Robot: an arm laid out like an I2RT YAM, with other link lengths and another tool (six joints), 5 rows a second.
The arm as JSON. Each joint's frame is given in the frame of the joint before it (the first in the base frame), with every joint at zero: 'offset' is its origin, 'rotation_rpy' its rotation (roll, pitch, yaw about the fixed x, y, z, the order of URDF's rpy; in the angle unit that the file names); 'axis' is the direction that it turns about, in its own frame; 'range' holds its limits. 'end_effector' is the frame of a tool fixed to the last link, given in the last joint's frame.
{
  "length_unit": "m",
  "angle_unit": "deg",
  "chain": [
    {
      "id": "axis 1",
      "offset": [
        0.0,
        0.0,
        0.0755
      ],
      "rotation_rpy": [
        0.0,
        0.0,
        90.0
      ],
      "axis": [
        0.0,
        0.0,
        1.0
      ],
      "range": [
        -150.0,
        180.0
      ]
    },
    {
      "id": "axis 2",
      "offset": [
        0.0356,
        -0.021,
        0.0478
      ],
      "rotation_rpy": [
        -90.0,
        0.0,
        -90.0
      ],
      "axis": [
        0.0,
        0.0,
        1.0
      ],
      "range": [
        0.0,
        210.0
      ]
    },
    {
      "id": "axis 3",
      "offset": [
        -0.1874,
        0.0,
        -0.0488
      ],
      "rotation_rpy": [
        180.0,
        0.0,
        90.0
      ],
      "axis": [
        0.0,
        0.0,
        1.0
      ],
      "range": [
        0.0,
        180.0
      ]
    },
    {
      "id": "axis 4",
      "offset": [
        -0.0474,
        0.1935,
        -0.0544
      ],
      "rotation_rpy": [
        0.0,
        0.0,
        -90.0
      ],
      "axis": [
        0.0,
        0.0,
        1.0
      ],
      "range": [
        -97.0,
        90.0
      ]
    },
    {
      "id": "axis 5",
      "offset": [
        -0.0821,
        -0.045,
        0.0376
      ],
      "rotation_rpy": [
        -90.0,
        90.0,
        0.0
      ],
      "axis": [
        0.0,
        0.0,
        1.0
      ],
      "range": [
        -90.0,
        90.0
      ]
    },
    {
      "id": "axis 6",
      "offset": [
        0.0,
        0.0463,
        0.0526
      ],
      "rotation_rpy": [
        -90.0,
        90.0,
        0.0
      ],
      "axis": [
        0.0,
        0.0,
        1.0
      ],
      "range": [
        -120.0,
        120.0
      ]
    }
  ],
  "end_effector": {
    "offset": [
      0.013,
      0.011,
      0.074
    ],
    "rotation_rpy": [
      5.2,
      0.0,
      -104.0
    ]
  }
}
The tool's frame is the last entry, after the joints.
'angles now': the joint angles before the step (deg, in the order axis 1, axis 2, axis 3, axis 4, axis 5, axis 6). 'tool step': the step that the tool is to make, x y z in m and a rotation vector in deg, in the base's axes. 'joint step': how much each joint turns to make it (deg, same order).
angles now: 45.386 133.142 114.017 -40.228 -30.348 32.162
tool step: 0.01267 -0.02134 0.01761 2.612 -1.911 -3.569
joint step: -3.213 -7.150 -8.201 4.593 -0.284 0.700
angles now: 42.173 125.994 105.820 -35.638 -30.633 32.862
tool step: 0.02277 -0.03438 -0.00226 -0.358 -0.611 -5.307
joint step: -5.311 -3.103 -5.353 2.273 0.547 -0.437
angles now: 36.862 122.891 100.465 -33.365 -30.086 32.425
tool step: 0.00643 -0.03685 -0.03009 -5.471 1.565 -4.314
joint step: -3.760 -0.480 -6.357 0.698 3.344 -1.597
